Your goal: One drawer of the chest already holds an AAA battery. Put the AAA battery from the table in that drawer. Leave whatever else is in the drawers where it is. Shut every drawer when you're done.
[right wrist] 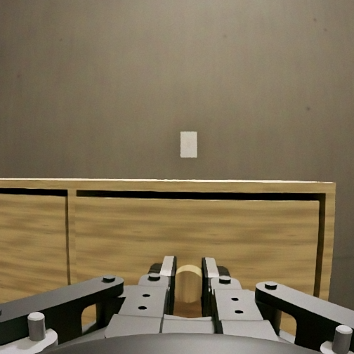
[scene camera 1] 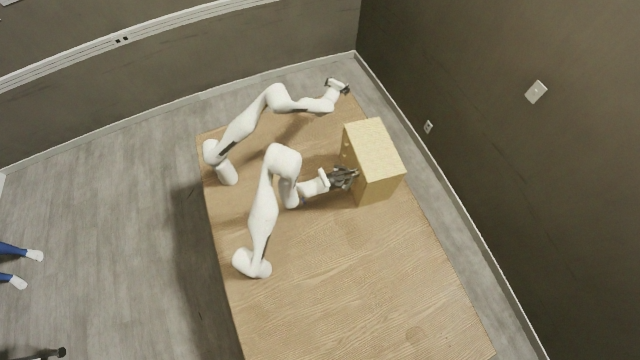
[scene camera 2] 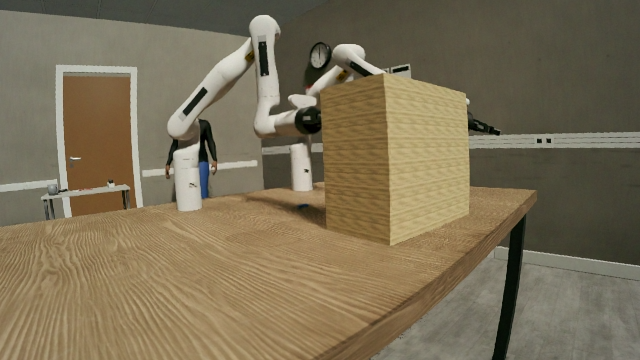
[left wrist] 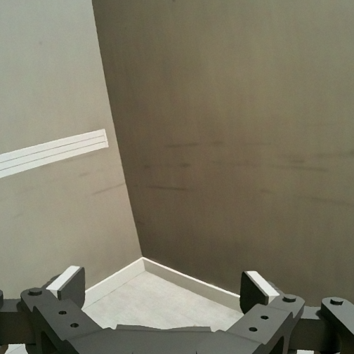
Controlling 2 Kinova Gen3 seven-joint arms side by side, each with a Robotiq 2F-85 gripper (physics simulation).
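Observation:
The wooden chest point(scene camera 1: 376, 150) point(scene camera 2: 427, 155) point(right wrist: 72, 235) stands on the table. In the right wrist view its upper right drawer point(right wrist: 200, 225) sits in its opening, its front about level with the frame. My right gripper point(scene camera 1: 357, 173) point(right wrist: 188, 272) is shut on that drawer's round knob point(right wrist: 189, 289). The AAA battery looks like a small blue thing point(scene camera 1: 303, 201) point(scene camera 2: 303, 206) on the table, below the right arm's wrist and in front of the chest. My left gripper point(scene camera 1: 345, 90) point(left wrist: 162, 287) is open and empty, high beyond the table's far corner. The insides of the drawers are hidden.
Two more knobs point(scene camera 1: 346, 144) point(scene camera 1: 344, 155) show on the chest's front in scene camera 1. Another drawer front point(right wrist: 32, 235) is left of the held one. The table's edge point(scene camera 2: 450, 280) runs behind the chest, near the wall.

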